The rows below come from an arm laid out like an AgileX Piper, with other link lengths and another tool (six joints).
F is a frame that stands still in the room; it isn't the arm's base.
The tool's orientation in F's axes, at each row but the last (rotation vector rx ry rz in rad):
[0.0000 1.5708 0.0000]
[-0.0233 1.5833 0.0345]
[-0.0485 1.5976 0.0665]
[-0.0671 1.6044 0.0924]
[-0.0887 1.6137 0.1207]
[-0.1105 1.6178 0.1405]
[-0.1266 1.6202 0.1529]
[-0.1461 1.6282 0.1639]
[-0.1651 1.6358 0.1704]
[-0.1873 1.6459 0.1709]
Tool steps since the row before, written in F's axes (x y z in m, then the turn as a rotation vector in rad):
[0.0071 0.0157 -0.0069 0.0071 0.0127 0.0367]
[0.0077 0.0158 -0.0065 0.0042 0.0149 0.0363]
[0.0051 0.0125 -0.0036 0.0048 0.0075 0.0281]
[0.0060 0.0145 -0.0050 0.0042 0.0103 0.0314]
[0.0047 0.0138 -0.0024 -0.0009 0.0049 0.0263]
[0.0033 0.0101 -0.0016 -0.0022 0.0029 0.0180]
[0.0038 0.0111 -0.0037 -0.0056 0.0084 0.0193]
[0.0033 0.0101 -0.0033 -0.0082 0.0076 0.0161]
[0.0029 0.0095 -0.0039 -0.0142 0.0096 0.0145]
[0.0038 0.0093 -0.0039 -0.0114 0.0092 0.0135]
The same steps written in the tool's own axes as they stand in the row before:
[0.0069 0.0157 0.0071 -0.0367 0.0127 0.0071]
[0.0065 0.0155 0.0084 -0.0362 0.0150 0.0043]
[0.0036 0.0121 0.0061 -0.0281 0.0075 0.0046]
[0.0050 0.0137 0.0076 -0.0314 0.0104 0.0041]
[0.0024 0.0130 0.0066 -0.0261 0.0056 -0.0014]
[0.0016 0.0094 0.0049 -0.0178 0.0036 -0.0026]
[0.0036 0.0102 0.0059 -0.0189 0.0097 -0.0050]
[0.0031 0.0092 0.0054 -0.0155 0.0093 -0.0075]
[0.0036 0.0086 0.0051 -0.0135 0.0125 -0.0129]
[0.0034 0.0082 0.0061 -0.0127 0.0115 -0.0101]

